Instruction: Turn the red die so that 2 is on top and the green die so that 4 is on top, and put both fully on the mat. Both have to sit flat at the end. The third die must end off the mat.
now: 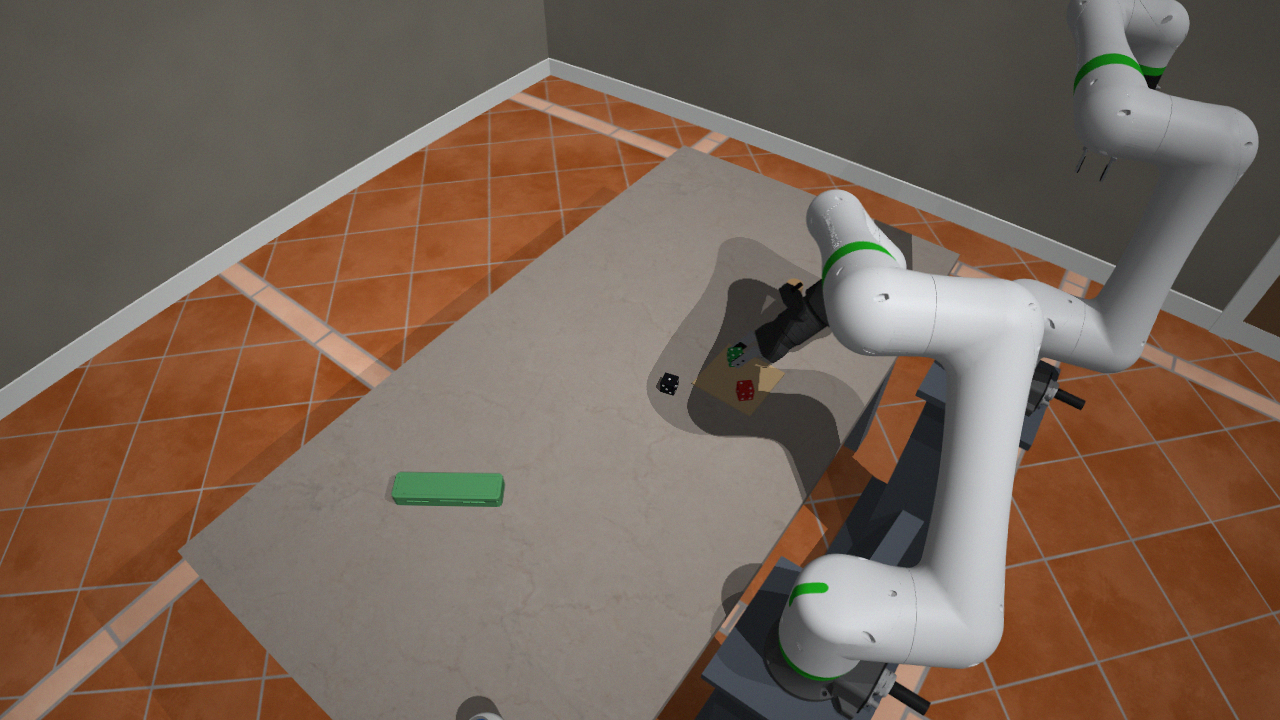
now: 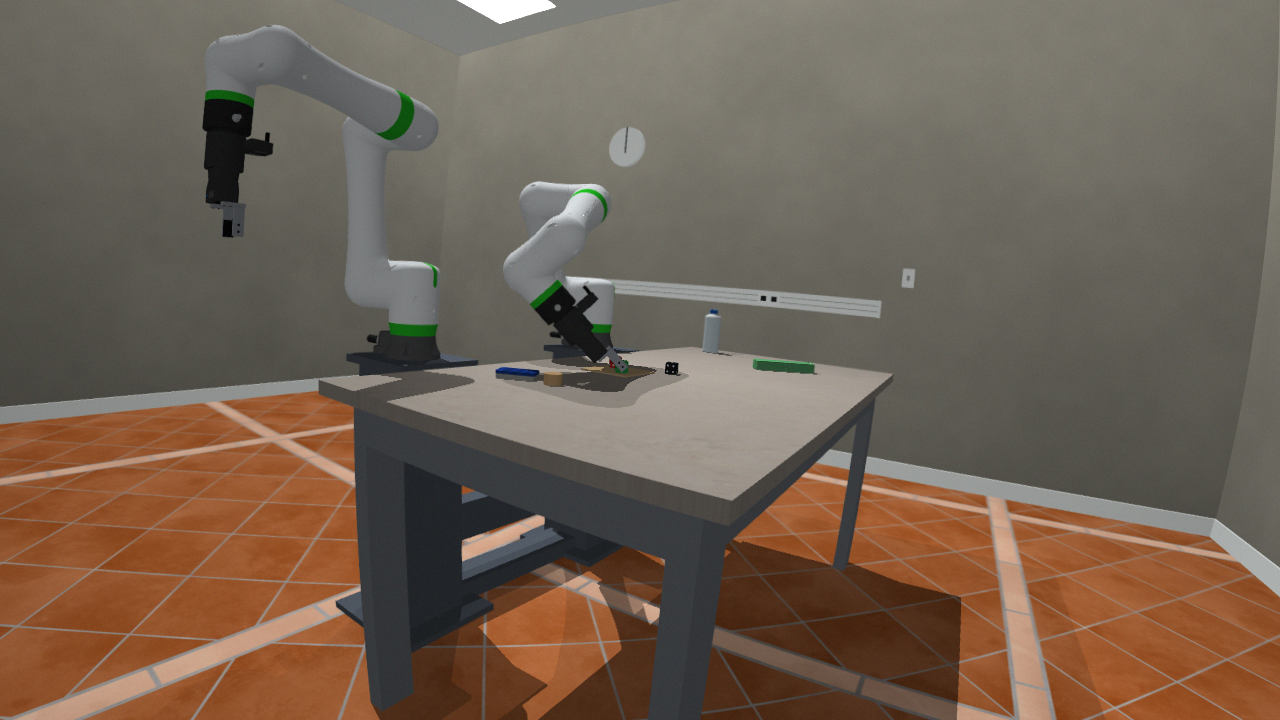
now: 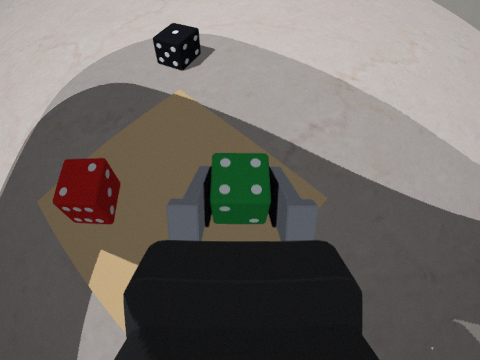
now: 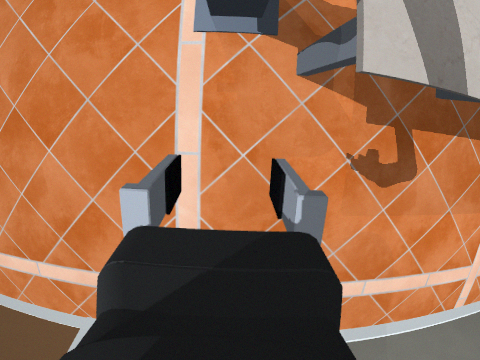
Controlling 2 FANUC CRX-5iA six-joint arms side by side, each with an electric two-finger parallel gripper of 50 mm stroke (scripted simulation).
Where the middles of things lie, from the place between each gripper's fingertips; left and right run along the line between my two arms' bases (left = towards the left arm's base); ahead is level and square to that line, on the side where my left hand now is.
Now: the green die [image 3: 240,193] 1 cm below my left hand [image 1: 732,358]. From my left hand the other things lie so: tan mat [image 1: 718,379] 3 cm behind, 4 cm to the left, 3 cm below; red die [image 3: 87,191] 6 cm behind, 7 cm to the left, 1 cm below; black die [image 3: 176,46] 7 cm ahead, 15 cm to the left, 1 cm below.
Now: the green die 42 cm ahead of my right hand [image 2: 232,236], 80 cm to the left of it and 27 cm below it. Round my right hand: tan mat 39 cm ahead, 83 cm to the left, 29 cm below; then red die 35 cm ahead, 86 cm to the left, 27 cm below; then black die 48 cm ahead, 94 cm to the left, 27 cm below.
